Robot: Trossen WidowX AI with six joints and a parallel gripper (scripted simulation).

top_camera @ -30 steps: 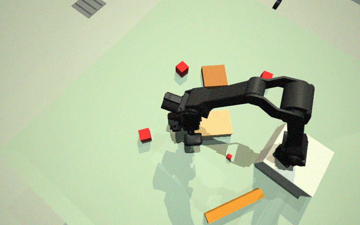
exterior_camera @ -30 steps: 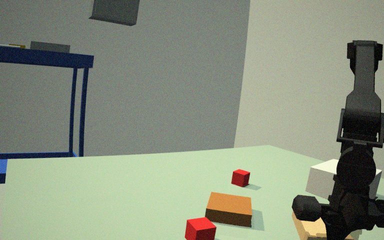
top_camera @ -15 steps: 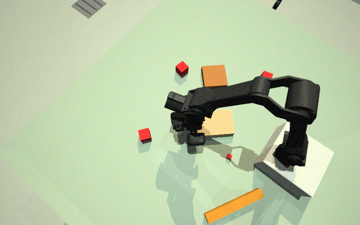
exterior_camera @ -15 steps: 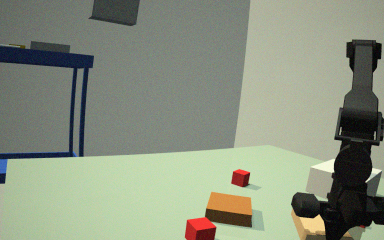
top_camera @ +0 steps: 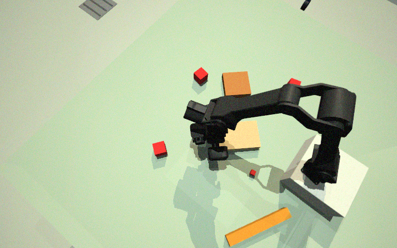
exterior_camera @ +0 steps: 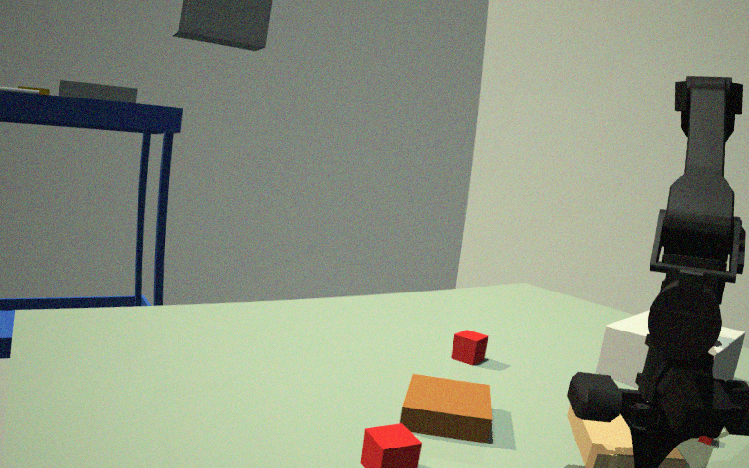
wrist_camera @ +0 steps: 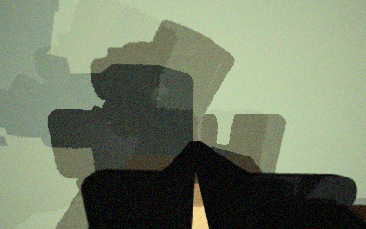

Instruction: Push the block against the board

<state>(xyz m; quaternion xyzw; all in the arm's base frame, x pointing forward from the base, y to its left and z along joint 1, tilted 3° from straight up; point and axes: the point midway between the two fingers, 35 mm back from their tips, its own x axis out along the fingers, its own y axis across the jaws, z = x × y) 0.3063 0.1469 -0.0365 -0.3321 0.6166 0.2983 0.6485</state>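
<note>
My gripper tip is now 7 cm to the left of the tan board and 5 cm past it. From my gripper tip the other things lie so: small red cube 18 cm behind, 2 cm to the right; then square block 22 cm to the right, 10 cm ahead; then orange board 31 cm behind, 9 cm to the left.
</note>
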